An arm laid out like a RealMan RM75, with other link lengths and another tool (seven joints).
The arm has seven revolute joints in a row. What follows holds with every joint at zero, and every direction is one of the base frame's.
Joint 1 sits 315.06 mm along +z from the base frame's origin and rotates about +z.
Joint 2 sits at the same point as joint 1 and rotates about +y.
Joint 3 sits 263.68 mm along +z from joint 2 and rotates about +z.
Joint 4 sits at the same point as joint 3 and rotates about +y.
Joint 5 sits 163.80 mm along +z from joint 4 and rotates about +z.
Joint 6 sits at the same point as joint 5 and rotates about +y.
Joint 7 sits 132.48 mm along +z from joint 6 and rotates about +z.
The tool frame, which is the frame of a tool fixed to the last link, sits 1.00 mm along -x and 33.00 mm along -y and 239.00 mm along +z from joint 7; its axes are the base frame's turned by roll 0.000, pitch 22.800 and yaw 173.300 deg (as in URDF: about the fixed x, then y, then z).
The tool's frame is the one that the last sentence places.
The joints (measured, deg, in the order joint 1, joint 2, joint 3, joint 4, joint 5, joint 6, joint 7), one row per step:
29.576, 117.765, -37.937, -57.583, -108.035, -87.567, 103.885
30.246, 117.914, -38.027, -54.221, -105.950, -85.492, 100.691
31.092, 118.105, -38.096, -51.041, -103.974, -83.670, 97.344
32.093, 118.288, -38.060, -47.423, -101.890, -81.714, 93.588
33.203, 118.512, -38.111, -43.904, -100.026, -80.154, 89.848
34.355, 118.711, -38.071, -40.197, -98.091, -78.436, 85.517
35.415, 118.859, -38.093, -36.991, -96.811, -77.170, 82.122
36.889, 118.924, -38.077, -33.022, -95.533, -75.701, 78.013
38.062, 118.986, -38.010, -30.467, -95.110, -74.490, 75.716
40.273, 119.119, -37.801, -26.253, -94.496, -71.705, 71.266
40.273, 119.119, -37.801, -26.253, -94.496, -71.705, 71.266
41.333, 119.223, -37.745, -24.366, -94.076, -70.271, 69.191
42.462, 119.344, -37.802, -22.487, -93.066, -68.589, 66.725
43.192, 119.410, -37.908, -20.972, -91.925, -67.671, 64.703
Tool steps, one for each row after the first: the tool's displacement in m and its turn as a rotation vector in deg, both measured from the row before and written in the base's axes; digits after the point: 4 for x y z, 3 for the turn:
-0.0066, 0.0084, 0.0010, 1.537, 1.482, 0.650
-0.0076, 0.0077, 0.0005, 1.492, 1.194, 0.884
-0.0068, 0.0085, 0.0003, 1.622, 1.169, 0.708
-0.0075, 0.0061, -0.0022, 1.205, 0.904, 0.878
-0.0059, 0.0070, -0.0018, 1.555, 0.550, 0.814
-0.0042, 0.0040, -0.0046, 0.770, 0.258, 0.543
-0.0048, 0.0044, -0.0070, 0.723, -0.055, 0.686
-0.0023, 0.0032, -0.0066, 0.176, -0.285, 0.183
-0.0023, 0.0079, -0.0111, 0.845, -1.349, 0.294
0.0000, 0.0000, 0.0000, 0.000, 0.000, 0.000
-0.0012, 0.0039, -0.0051, 0.448, -0.688, 0.096
-0.0021, 0.0057, -0.0031, 0.926, -0.682, 0.146
-0.0026, 0.0032, -0.0015, 0.702, -0.219, 0.232

